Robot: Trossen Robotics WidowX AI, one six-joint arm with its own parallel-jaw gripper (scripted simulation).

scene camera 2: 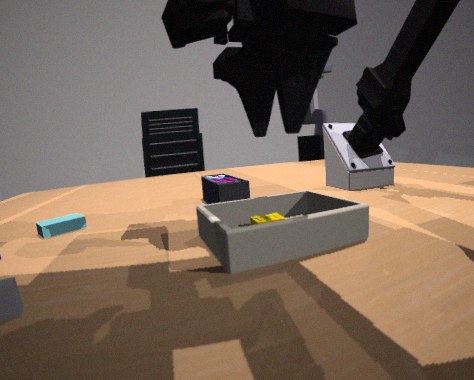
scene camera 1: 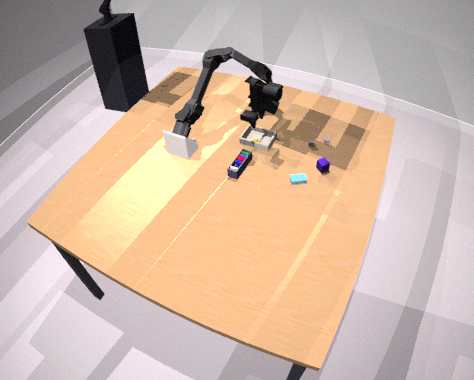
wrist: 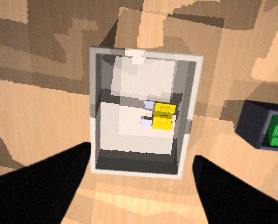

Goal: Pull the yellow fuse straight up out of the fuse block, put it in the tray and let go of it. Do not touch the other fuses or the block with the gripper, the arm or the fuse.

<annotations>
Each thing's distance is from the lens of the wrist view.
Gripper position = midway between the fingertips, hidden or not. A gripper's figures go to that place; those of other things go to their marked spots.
my gripper (wrist: 142,155): 0.12 m
yellow fuse (wrist: 162,117): 0.19 m
</annotations>
